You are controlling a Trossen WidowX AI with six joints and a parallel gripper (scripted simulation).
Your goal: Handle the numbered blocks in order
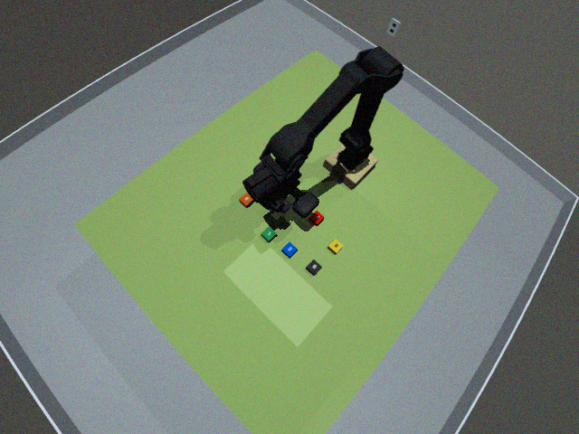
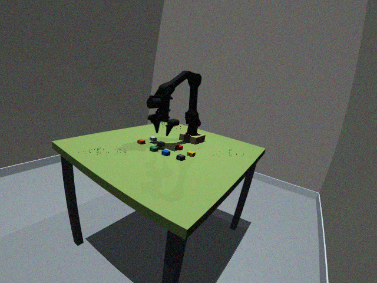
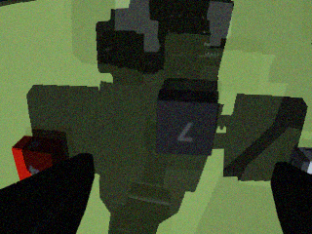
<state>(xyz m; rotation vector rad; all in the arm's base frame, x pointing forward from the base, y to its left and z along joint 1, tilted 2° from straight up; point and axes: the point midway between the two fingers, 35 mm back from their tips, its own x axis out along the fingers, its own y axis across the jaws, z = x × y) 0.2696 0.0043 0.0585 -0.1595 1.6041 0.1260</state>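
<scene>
Now: gripper tip 6 cm above the grey block and 1 cm past it. The rest, counted from my gripper tip: red block: 9 cm to the left, 6 cm below, 6 cm behind; then white block: 10 cm to the right, 6 cm below, 2 cm behind; then green block: 9 cm ahead, 6 cm below, 5 cm to the left.
</scene>
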